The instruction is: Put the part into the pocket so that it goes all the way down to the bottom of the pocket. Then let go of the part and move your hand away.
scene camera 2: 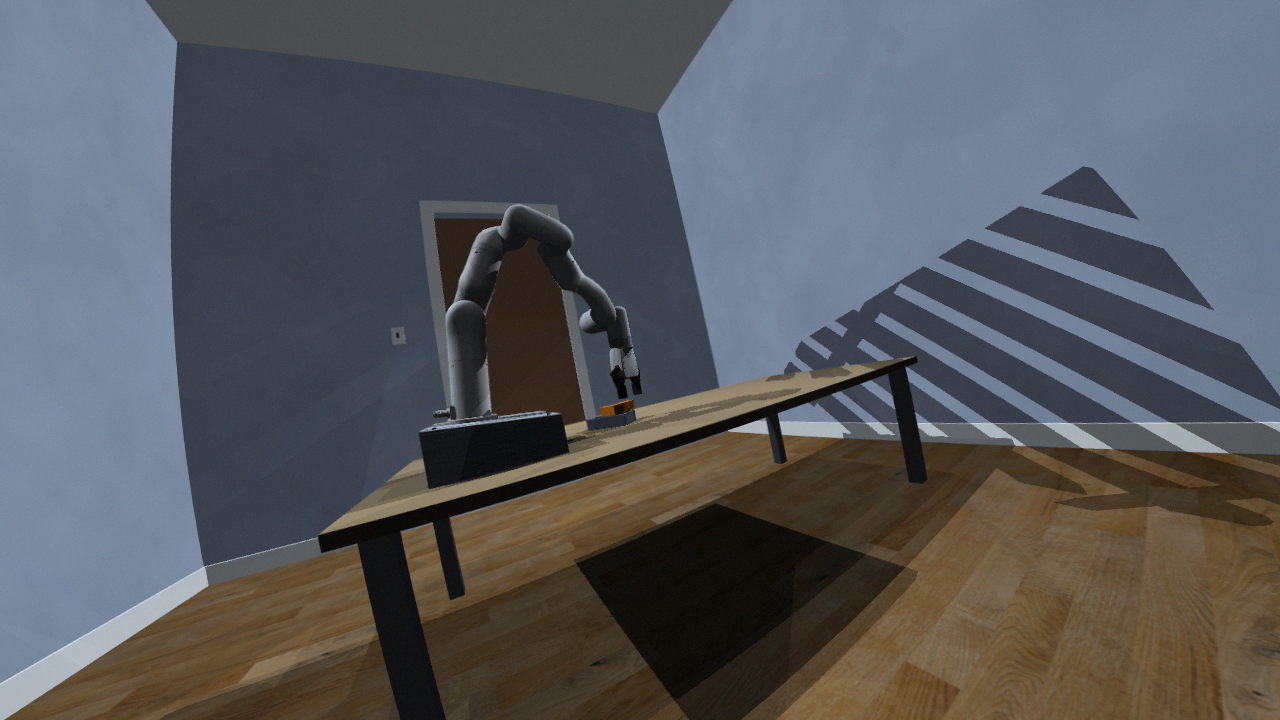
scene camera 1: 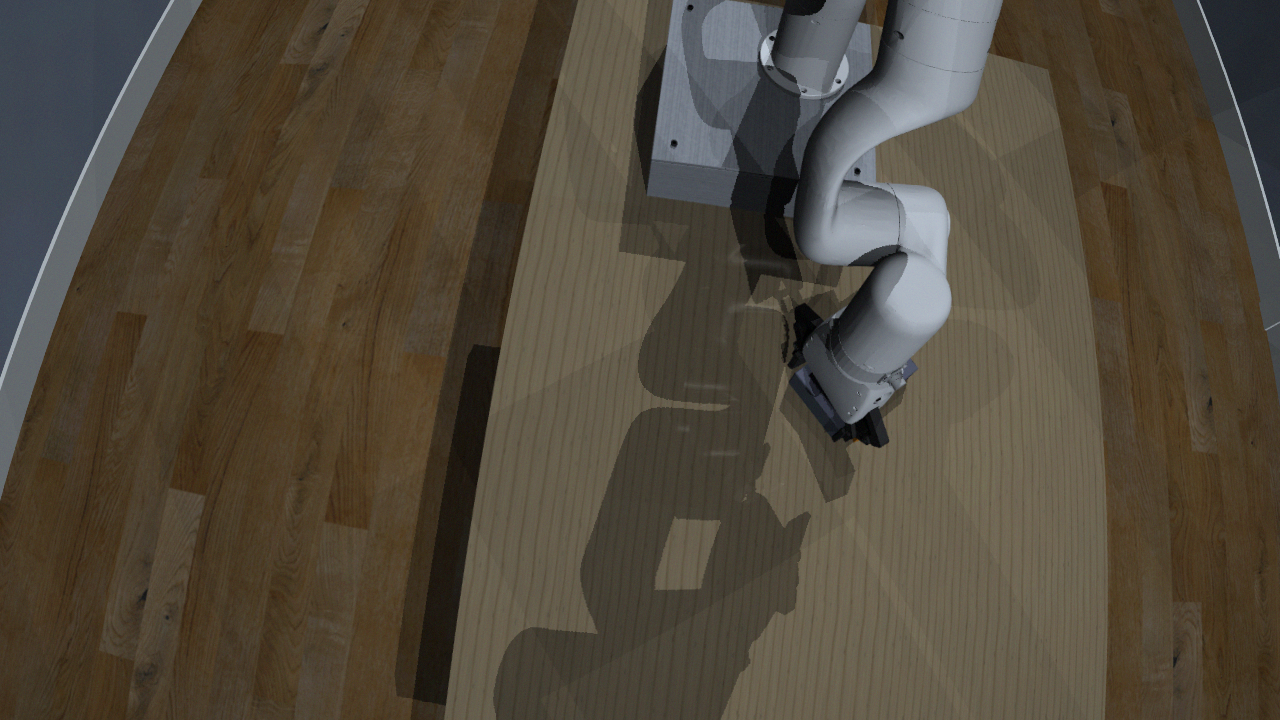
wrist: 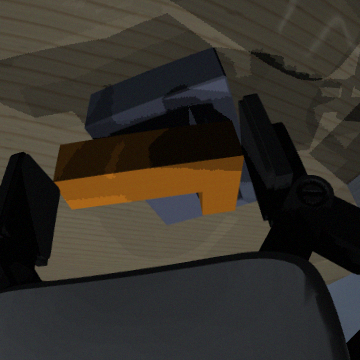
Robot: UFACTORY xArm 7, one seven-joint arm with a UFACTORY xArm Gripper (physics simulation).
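Frame: origin at the arm's base, x right, y ahead, z up, level; metres.
Where they show: gripper, fingertip midpoint: [scene camera 2: 630,396] [scene camera 1: 821,397] [wrist: 134,146]; arm's base, origin of the base link: [scene camera 2: 472,420] [scene camera 1: 803,63].
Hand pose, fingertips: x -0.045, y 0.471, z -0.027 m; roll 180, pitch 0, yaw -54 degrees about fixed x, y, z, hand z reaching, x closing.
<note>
Each offset is from my fingertips to the top centre of the thing. Level surfaces: height alone.
The orange L-shaped part @(dx -0.056, dy -0.030, dz -0.015 m) [scene camera 2: 615,409] [wrist: 135,187] rests on the blue-grey pocket block @(dx -0.059, dy -0.060, dz -0.047 m) [scene camera 1: 814,404] [scene camera 2: 610,421] [wrist: 160,77] and stands out above its rim. In the wrist view its long edge is not parallel to the block's far edge. A dark stretch of the pocket opening shows beyond the part; its bottom and the part's underside are hidden. My gripper [scene camera 1: 841,380] [scene camera 2: 629,392] [wrist: 134,146] is wide open and empty above the part. In the wrist view one finger appears at each end of the part, the right one close to its end. In scene camera 1 the gripper hides most of both.
The arm's metal base block [scene camera 1: 716,116] [scene camera 2: 492,452] stands on the wooden table @(dz -0.083 m) [scene camera 1: 966,555] [scene camera 2: 716,404], behind the pocket block in scene camera 1. The arm's shadows fall across the table top.
</note>
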